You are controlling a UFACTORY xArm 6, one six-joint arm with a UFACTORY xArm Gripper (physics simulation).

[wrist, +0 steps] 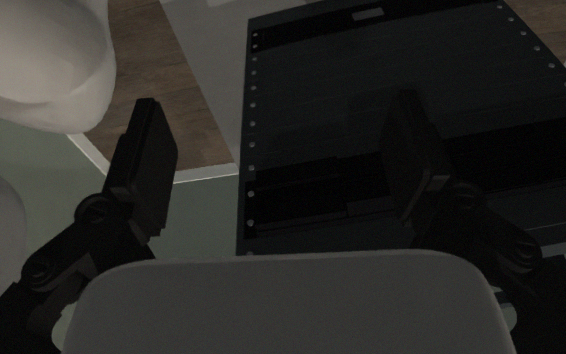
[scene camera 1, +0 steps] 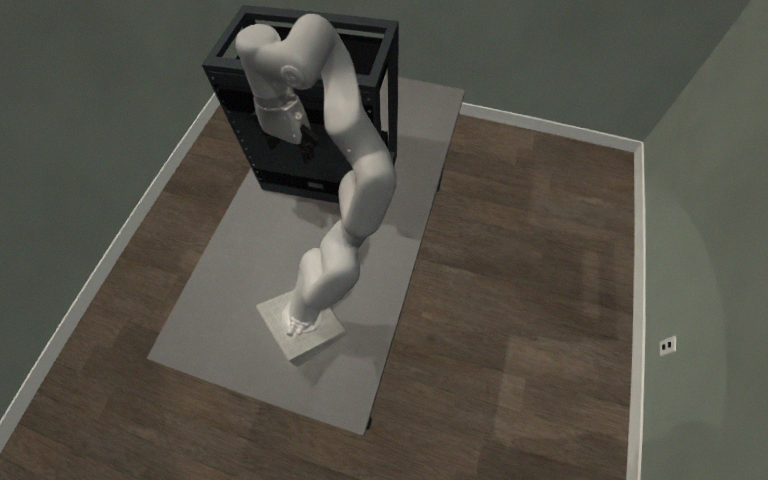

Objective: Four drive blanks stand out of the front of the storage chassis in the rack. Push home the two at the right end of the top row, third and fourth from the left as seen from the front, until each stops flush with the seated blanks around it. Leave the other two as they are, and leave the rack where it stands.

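Frame: origin at the arm's base, x ahead, y left, z up, level; metres.
Where they show: gripper, between the fingertips: (wrist: 277, 119) (scene camera 1: 292, 152); arm's base, origin of its link: (scene camera 1: 302, 316).
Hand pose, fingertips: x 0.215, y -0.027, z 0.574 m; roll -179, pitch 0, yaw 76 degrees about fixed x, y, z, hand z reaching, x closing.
Observation:
Each offset is from my fingertips to the top centre of the thing. "spot": to the spot under its first point. Level surfaces: height alone.
The black rack (scene camera 1: 386, 56) (wrist: 245, 125) stands upright. The wrist view shows its front upside down. The storage chassis @[spot: 0.130 m down, 0.262 m ahead, 0.299 m left] (scene camera 1: 235, 99) (wrist: 505, 156) is a very dark band across the upper part of the rack front. Near its right end as seen from the front, a dark block @[spot: 0.116 m down, 0.245 m ahead, 0.038 m right] (wrist: 300, 202) stands out, with stepped edges; separate blanks and their depths cannot be made out in the dark. My gripper (scene camera 1: 290, 150) (wrist: 277, 119) is open and empty, in front of the rack. In the wrist view one finger overlaps the chassis band, and the other is beyond the rack's side edge. The arm hides part of the rack front in the scene view.
The rack stands at the back of a grey table @[0.649 m down] (scene camera 1: 226, 294). The arm's base plate (scene camera 1: 274, 316) is near the table's front. A lower black panel with a light label @[spot: 0.537 m down, 0.274 m ahead, 0.124 m left] (scene camera 1: 315, 185) (wrist: 368, 14) crosses the rack's bottom. Walls stand behind and to the right.

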